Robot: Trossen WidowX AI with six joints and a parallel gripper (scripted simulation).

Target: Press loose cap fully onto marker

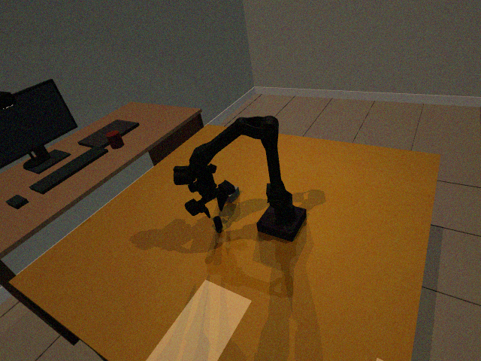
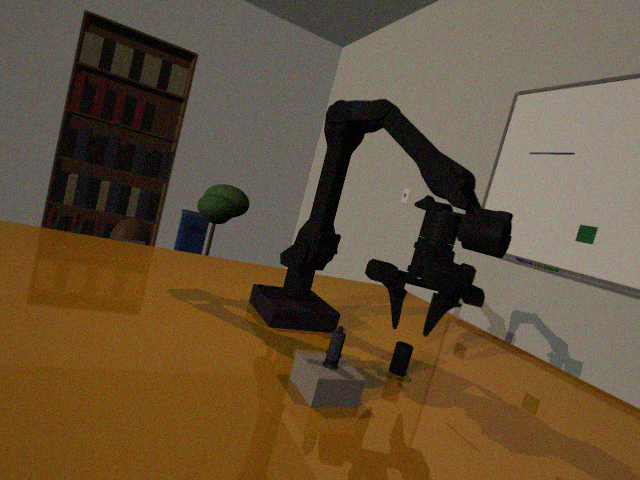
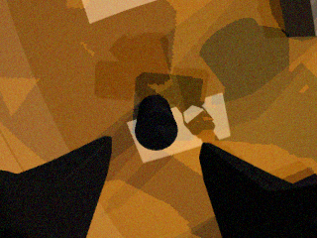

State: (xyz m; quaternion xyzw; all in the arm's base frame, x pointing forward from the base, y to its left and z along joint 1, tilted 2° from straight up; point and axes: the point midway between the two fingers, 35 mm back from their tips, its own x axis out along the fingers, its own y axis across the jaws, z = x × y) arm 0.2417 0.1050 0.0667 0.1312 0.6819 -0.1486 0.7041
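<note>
Right now my gripper tip is 50 mm above the marker cap. From my gripper tip the other things lie so: holder block (70 mm ahead, 180 mm to the right, 50 mm below).
</note>
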